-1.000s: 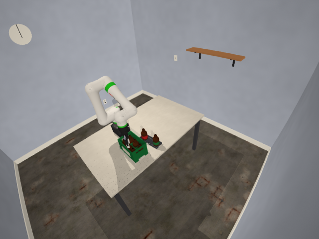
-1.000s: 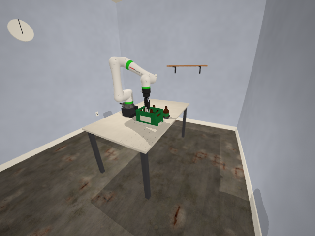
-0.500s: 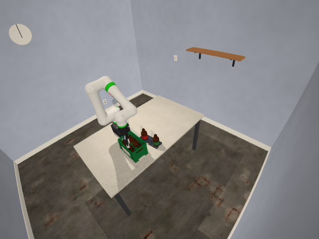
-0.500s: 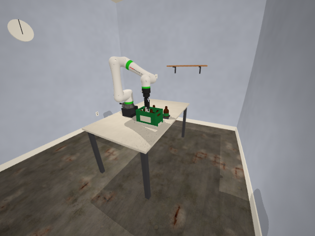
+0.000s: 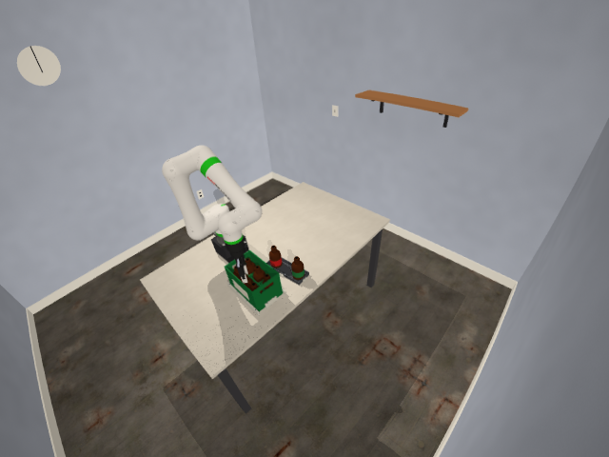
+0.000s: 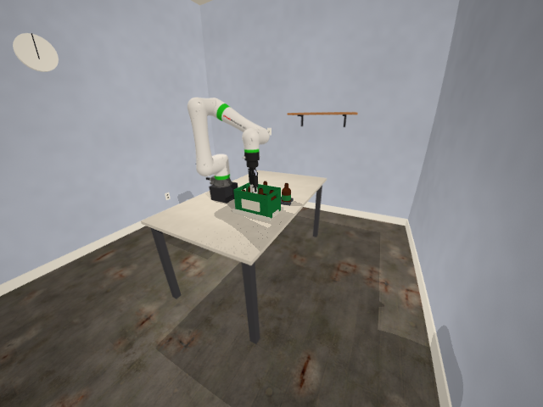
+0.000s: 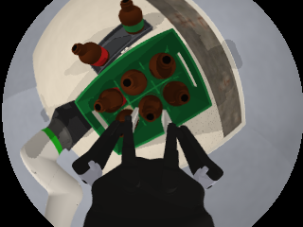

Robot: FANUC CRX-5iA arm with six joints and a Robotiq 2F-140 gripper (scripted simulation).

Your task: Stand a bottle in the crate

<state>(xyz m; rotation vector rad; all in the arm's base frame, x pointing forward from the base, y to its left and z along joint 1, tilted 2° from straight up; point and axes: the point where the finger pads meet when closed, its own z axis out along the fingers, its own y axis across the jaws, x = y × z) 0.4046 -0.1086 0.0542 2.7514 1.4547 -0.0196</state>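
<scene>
Right now the green crate is 90 mm below my hand and 40 mm to the left of it. The rest, counted from my hand: dark tray 270 mm to the left, 160 mm below.
</scene>
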